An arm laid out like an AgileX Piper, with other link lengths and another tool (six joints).
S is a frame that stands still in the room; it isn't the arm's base.
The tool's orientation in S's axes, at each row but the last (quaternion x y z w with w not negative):
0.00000, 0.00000, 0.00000, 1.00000
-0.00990, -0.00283, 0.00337, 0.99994
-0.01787, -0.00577, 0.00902, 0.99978
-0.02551, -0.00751, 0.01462, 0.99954
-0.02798, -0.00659, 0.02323, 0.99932
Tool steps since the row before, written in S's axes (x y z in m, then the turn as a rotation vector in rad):
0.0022, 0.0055, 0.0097, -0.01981, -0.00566, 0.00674
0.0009, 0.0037, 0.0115, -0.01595, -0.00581, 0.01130
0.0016, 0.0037, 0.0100, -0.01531, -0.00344, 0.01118
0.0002, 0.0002, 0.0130, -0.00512, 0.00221, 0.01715
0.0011, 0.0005, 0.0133, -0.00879, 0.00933, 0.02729
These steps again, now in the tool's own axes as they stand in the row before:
0.0022, 0.0055, 0.0097, -0.01981, -0.00566, 0.00674
0.0010, 0.0035, 0.0116, -0.01593, -0.00593, 0.01127
0.0018, 0.0033, 0.0101, -0.01524, -0.00356, 0.01123
0.0004, -0.0005, 0.0130, -0.00481, 0.00148, 0.01732
0.0013, -0.0003, 0.0133, -0.00802, 0.00818, 0.02789

